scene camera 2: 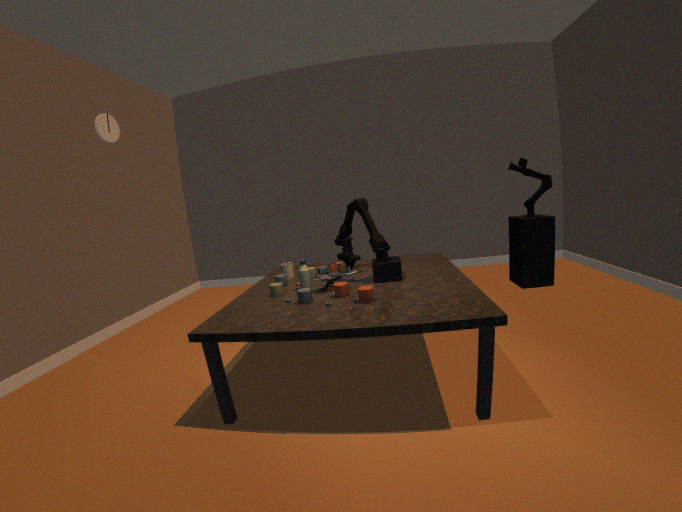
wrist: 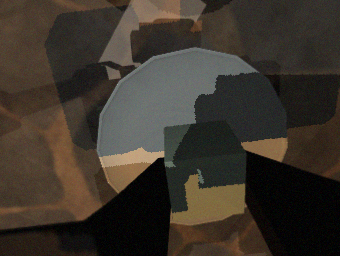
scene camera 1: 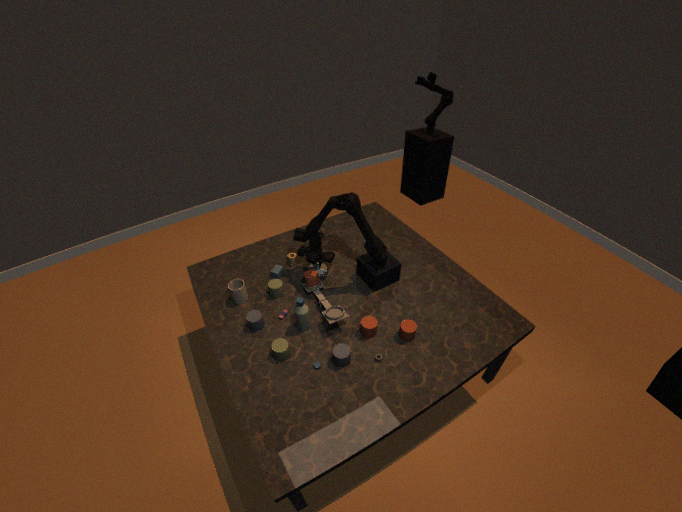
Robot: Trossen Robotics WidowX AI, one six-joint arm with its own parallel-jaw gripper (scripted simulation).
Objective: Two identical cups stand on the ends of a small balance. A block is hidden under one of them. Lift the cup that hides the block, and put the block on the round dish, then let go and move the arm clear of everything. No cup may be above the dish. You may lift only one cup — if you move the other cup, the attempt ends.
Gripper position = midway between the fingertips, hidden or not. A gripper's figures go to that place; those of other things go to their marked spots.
My gripper (wrist: 199, 162): 11 cm from the lens. A round blue-grey dish (wrist: 195, 85) is 11 cm from the lens.
